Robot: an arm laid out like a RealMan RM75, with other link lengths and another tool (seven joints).
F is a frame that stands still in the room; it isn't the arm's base.
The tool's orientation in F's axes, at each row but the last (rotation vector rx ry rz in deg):
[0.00 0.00 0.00]
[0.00 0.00 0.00]
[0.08 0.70 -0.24]
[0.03 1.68 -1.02]
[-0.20 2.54 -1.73]
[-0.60 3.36 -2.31]
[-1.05 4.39 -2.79]
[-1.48 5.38 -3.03]
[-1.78 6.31 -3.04]
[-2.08 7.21 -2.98]
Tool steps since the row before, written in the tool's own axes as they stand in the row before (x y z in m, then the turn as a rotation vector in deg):
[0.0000 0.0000 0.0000 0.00 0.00 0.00]
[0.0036 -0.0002 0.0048 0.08 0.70 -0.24]
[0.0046 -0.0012 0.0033 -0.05 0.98 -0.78]
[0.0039 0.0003 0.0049 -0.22 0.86 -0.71]
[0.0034 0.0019 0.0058 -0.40 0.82 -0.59]
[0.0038 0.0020 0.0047 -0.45 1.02 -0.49]
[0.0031 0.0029 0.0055 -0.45 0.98 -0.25]
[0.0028 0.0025 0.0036 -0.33 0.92 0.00]
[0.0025 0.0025 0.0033 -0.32 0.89 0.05]
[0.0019 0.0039 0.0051 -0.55 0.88 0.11]
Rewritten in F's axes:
[0.0000 0.0000 0.0000 0.00 0.00 0.00]
[0.0036 -0.0002 0.0048 0.08 0.70 -0.24]
[0.0046 -0.0012 0.0032 -0.06 0.98 -0.78]
[0.0040 0.0002 0.0048 -0.23 0.86 -0.70]
[0.0037 0.0018 0.0056 -0.40 0.83 -0.58]
[0.0041 0.0019 0.0044 -0.44 1.03 -0.47]
[0.0036 0.0028 0.0052 -0.42 1.00 -0.23]
[0.0033 0.0024 0.0033 -0.28 0.94 0.00]
[0.0030 0.0025 0.0029 -0.27 0.91 0.05]
[0.0027 0.0040 0.0047 -0.49 0.91 0.14]

